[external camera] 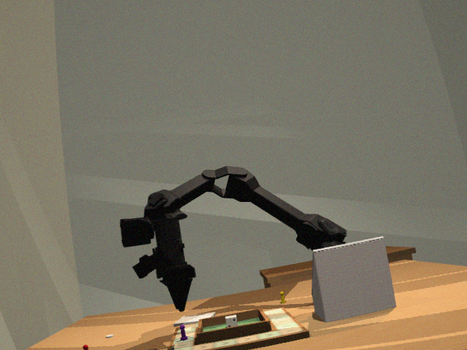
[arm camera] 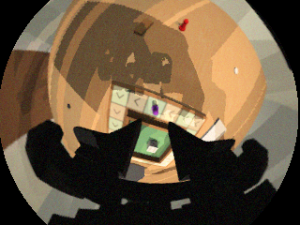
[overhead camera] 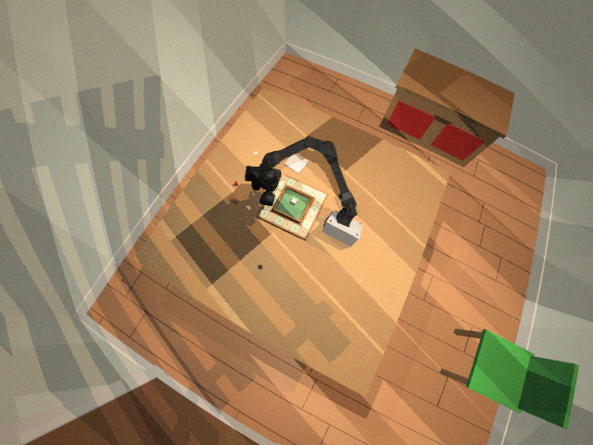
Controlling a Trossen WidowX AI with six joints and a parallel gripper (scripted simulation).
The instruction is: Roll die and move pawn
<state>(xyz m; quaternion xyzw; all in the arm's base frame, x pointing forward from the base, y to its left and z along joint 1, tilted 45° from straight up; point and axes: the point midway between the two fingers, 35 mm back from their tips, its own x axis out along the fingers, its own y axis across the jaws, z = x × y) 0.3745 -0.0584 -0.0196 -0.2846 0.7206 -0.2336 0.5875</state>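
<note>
Now: gripper tip 5 cm above the purple pawn. The rest, counted from my gripper tip: tray floor: 11 cm behind, 1 cm to the right, 7 cm below; red pawn: 22 cm ahead, 2 cm to the right, 6 cm below; die: 11 cm behind, 2 cm to the right, 5 cm below.
</note>
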